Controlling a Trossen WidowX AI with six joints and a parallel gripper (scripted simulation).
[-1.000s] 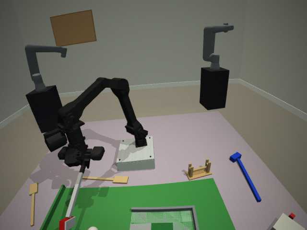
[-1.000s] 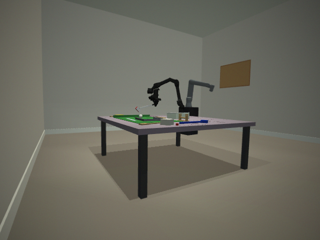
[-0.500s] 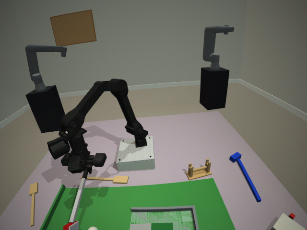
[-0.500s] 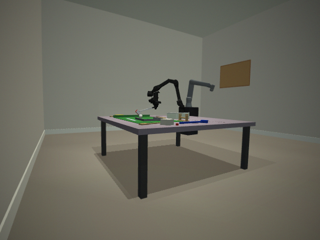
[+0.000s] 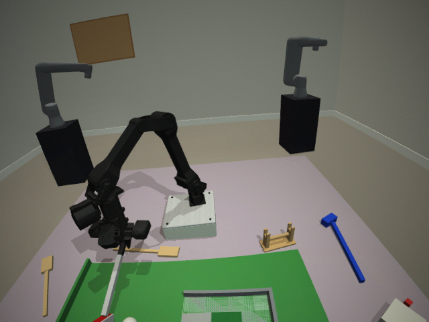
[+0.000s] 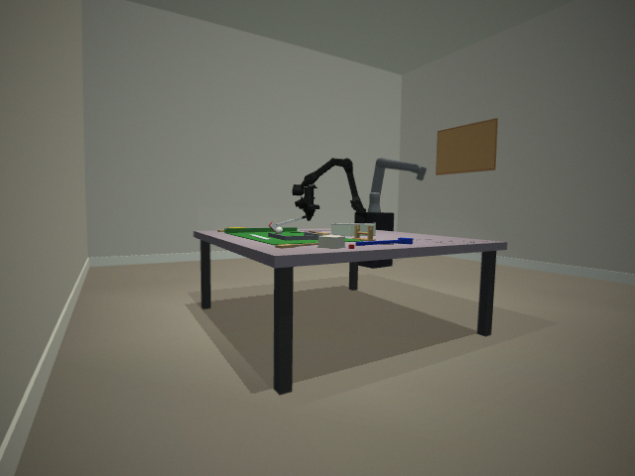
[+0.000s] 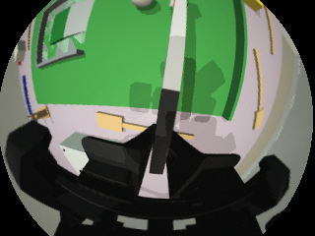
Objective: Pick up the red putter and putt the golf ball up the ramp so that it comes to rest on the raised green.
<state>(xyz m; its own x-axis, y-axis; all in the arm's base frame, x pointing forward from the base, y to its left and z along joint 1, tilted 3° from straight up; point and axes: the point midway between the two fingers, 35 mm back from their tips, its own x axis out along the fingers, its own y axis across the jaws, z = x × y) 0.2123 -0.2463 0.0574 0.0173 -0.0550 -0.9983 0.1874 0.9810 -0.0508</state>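
The red putter lies 120 mm ahead of my gripper tip and 20 mm to the right of it. From my gripper tip the other things lie so: wooden rack: 20 mm ahead, 500 mm to the left, 40 mm below; then white golf ball: 230 mm ahead, 20 mm to the left, 50 mm below; then green mat: 260 mm ahead, 170 mm to the left, 80 mm below.
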